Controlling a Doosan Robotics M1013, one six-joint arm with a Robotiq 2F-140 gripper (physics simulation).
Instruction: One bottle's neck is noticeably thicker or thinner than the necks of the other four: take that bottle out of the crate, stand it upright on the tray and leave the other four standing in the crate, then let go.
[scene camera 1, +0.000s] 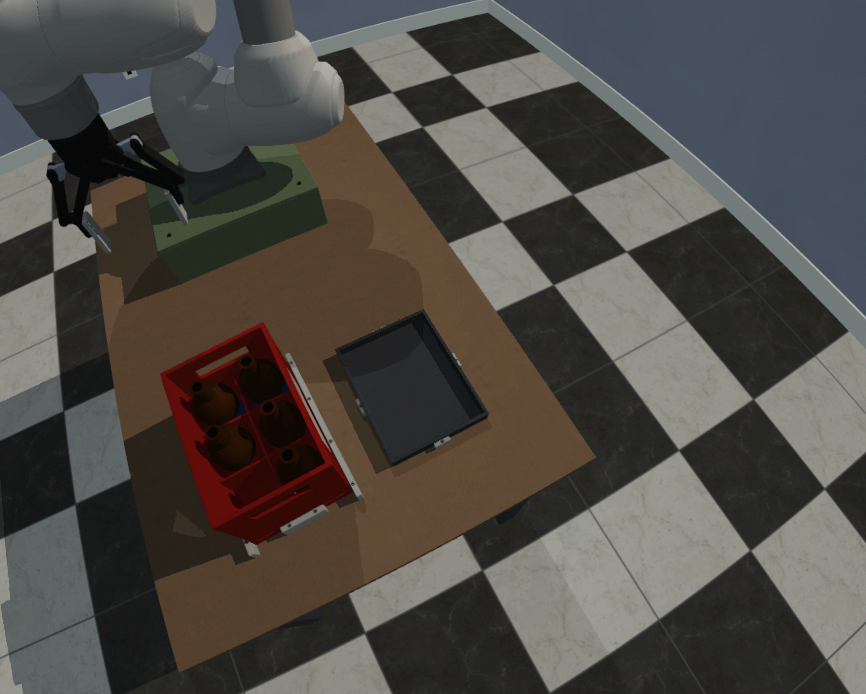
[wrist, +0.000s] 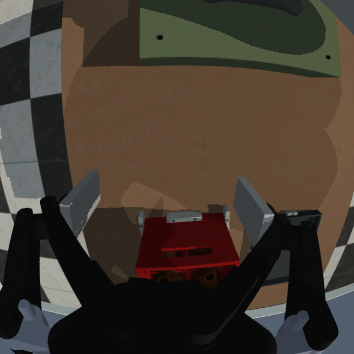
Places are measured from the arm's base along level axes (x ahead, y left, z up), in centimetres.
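Pixels of known places: gripper, between the fingertips: (scene camera 1: 146, 233) (wrist: 166, 188); arm's base, origin of its link: (scene camera 1: 221, 169).
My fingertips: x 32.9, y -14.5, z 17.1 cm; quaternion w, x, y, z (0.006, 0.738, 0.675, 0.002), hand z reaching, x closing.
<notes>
Ahead of a thing's pixels: the offset from my fingertips to its middle. "*": to the spot under its first point. Level surfaces: height alone.
The red crate @[dx +33.2, dy +3.0, dz -19.2 cm] (scene camera 1: 278, 514) (wrist: 185, 237) holds brown bottles standing upright: back right (scene camera 1: 261, 379), back left (scene camera 1: 216, 404), middle left (scene camera 1: 231, 448), middle right (scene camera 1: 283, 425) and front right (scene camera 1: 301, 464) in the scene view. The front left compartment is empty. Parts of two bottles show in the wrist view at its bottom. I cannot tell which neck differs. The dark tray (scene camera 1: 412, 393) (wrist: 305, 217) is empty, right of the crate. My gripper (scene camera 1: 137, 220) (wrist: 166, 188) is open and empty, high up beside the robot base, well away from the crate.
The green base block (scene camera 1: 242, 249) (wrist: 240, 45) stands at the back of the brown table @[dz -27.9 cm] (scene camera 1: 462, 469) (wrist: 200, 125). Light brackets (scene camera 1: 325, 430) (wrist: 184, 216) sit around the crate. Small clips @[* dx +46.1, dy +30.3, dz -26.4 cm] (scene camera 1: 441, 441) touch the tray's edges. The arm's links hang over the base.
</notes>
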